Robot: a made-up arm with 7 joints. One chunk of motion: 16 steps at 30 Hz.
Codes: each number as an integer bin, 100 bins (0 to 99) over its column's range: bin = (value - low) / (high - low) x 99, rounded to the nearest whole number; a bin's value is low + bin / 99 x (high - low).
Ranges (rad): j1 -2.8..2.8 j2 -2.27..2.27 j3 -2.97..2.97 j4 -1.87..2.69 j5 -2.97..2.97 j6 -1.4..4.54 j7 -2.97..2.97
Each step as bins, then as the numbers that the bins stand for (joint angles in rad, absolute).
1 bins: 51 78 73 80 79 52 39
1 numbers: 0.0848 1.3070 1.4100 1.8148 1.7700 1.7200 -0.6300
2 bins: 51 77 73 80 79 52 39
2 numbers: 0.0848 1.2611 1.4100 1.8148 1.7700 1.7200 -0.6300
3 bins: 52 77 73 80 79 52 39
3 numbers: 0.1414 1.2611 1.4100 1.8148 1.7700 1.7200 -0.6300
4 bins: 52 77 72 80 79 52 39
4 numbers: 0.1414 1.2611 1.3500 1.8148 1.7700 1.7200 -0.6300
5 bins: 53 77 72 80 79 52 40
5 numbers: 0.1980 1.2611 1.3500 1.8148 1.7700 1.7200 -0.5700
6 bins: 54 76 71 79 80 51 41
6 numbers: 0.2545 1.2153 1.2900 1.7688 1.8300 1.6600 -0.5100
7 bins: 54 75 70 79 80 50 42
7 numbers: 0.2545 1.1694 1.2300 1.7688 1.8300 1.6000 -0.4500
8 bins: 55 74 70 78 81 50 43
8 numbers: 0.3111 1.1235 1.2300 1.7227 1.8900 1.6000 -0.3900
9 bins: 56 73 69 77 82 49 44
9 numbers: 0.3677 1.0777 1.1700 1.6767 1.9500 1.5400 -0.3300
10 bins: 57 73 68 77 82 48 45
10 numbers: 0.4242 1.0777 1.1100 1.6767 1.9500 1.4800 -0.2700
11 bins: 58 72 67 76 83 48 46
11 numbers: 0.4808 1.0318 1.0500 1.6306 2.0100 1.4800 -0.2100
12 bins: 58 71 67 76 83 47 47
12 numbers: 0.4808 0.9860 1.0500 1.6306 2.0100 1.4200 -0.1500
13 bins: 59 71 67 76 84 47 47
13 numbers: 0.5374 0.9860 1.0500 1.6306 2.0700 1.4200 -0.1500
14 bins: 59 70 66 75 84 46 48
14 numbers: 0.5374 0.9401 0.9900 1.5845 2.0700 1.3600 -0.0900
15 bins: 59 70 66 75 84 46 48
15 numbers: 0.5374 0.9401 0.9900 1.5845 2.0700 1.3600 -0.0900
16 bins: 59 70 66 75 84 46 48
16 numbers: 0.5374 0.9401 0.9900 1.5845 2.0700 1.3600 -0.0900
